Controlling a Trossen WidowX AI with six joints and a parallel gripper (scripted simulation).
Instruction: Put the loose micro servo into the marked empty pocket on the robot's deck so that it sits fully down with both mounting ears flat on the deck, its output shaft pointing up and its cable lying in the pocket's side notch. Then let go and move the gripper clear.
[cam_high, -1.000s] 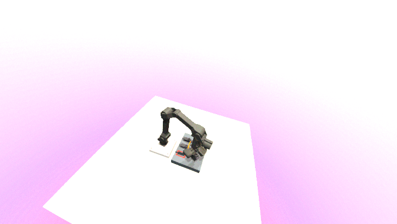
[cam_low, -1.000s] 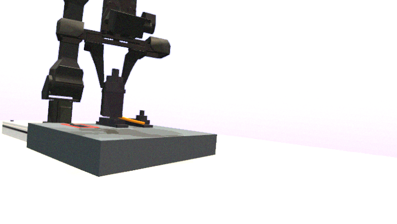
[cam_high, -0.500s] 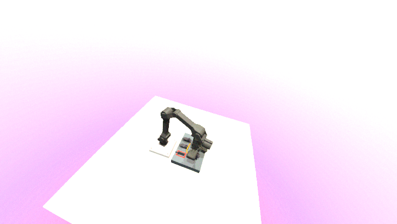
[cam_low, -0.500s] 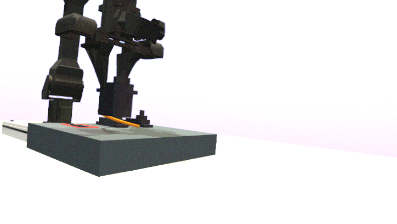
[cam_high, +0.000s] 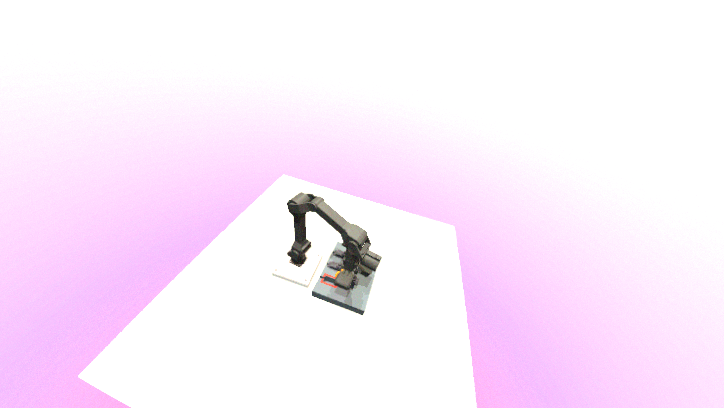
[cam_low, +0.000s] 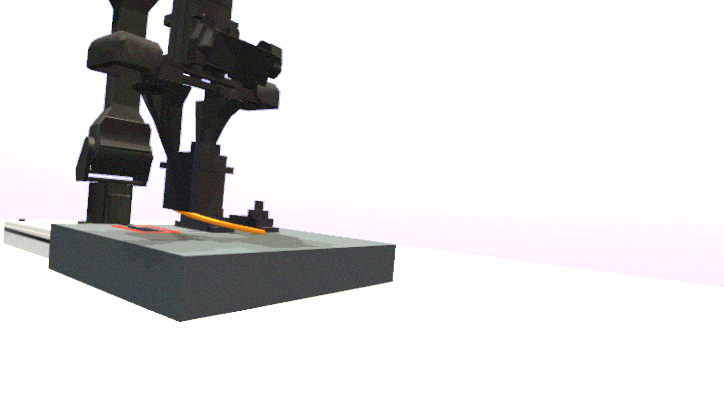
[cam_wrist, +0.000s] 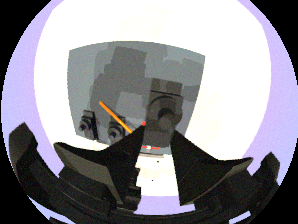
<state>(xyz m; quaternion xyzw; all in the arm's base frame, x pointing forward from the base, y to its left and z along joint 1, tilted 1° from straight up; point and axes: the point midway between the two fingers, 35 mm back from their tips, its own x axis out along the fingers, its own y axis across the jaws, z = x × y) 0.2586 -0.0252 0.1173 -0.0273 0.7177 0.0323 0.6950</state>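
My gripper tip is 3 cm short of the grey deck, 8 cm to the right of it and 10 cm above it.
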